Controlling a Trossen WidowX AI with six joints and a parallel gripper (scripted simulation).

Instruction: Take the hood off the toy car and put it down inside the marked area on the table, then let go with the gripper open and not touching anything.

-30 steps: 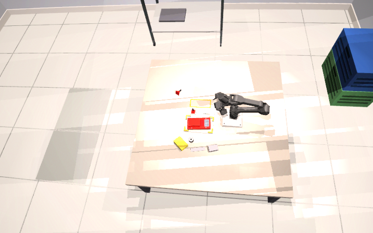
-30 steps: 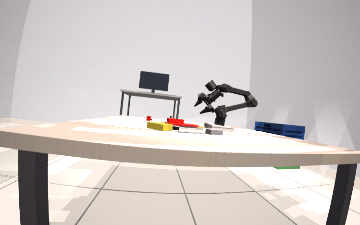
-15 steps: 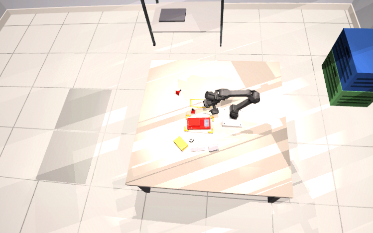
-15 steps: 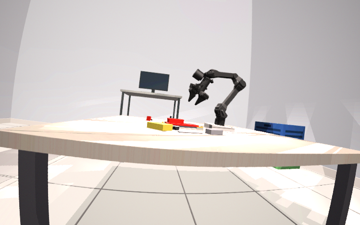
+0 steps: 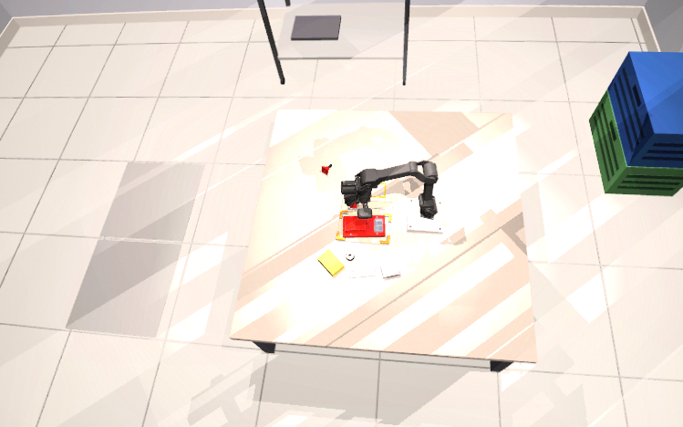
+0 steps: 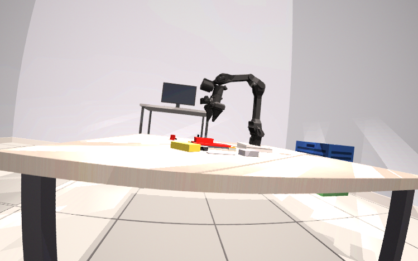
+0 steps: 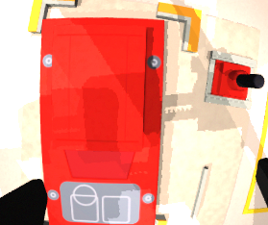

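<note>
My gripper tip is 2 cm short of the red hood, 4 cm to the right of it and 10 cm above it. The rest, counted from my gripper tip: yellow block: 9 cm ahead, 24 cm to the left, 13 cm below.
</note>
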